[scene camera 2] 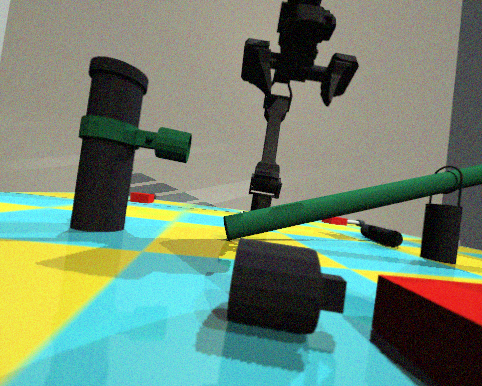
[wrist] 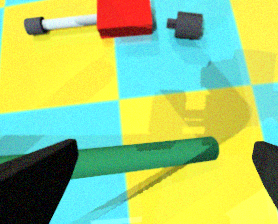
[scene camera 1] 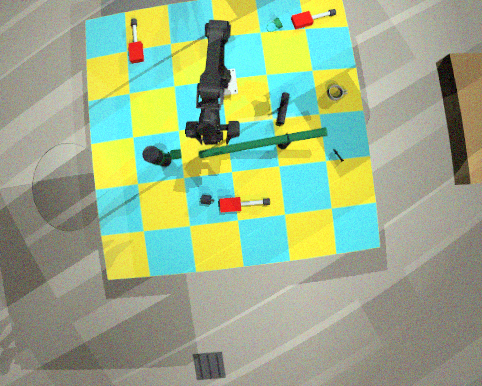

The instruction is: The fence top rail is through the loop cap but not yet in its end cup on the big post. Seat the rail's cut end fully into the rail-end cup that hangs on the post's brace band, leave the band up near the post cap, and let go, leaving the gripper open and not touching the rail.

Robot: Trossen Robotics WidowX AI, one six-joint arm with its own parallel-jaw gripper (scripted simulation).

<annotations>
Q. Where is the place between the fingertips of my gripper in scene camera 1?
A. At 214, 144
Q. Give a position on a green top rail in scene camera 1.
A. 308, 134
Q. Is my gripper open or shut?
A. Open.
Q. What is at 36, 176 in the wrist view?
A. My gripper.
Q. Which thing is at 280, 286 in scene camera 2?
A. A dark plug-shaped part.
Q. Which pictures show my gripper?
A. Scene camera 2, the wrist view and scene camera 1: all of them.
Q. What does my gripper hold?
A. Nothing.
</annotations>
